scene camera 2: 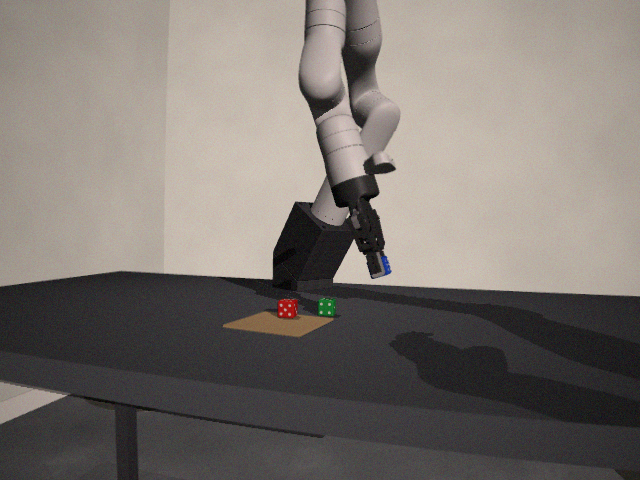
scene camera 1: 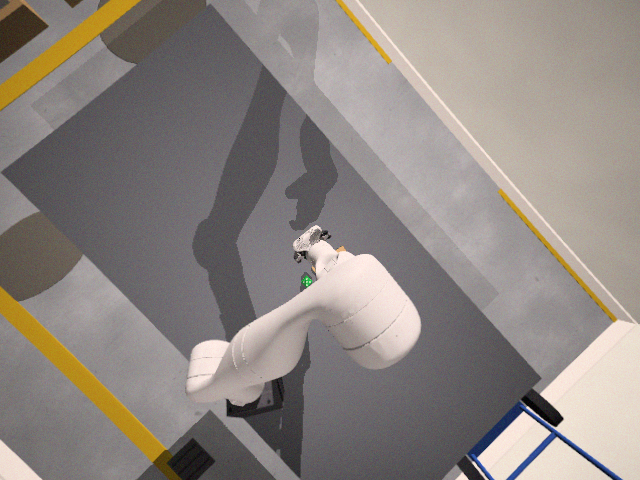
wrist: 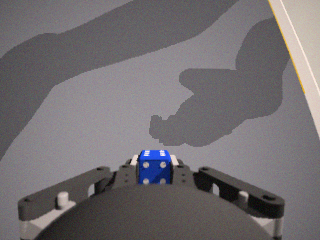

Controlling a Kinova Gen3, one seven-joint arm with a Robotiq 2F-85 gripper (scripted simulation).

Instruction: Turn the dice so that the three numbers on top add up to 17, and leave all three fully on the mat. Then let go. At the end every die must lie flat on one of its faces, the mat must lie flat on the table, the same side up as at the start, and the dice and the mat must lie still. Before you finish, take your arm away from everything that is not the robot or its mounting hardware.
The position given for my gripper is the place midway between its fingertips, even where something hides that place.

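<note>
My gripper (scene camera 2: 381, 275), a tan mat (scene camera 2: 266, 322). Blue die (wrist: 154, 165). My gripper, also in the wrist view (wrist: 154, 163). Tan mat out of frame in the wrist view.
</note>
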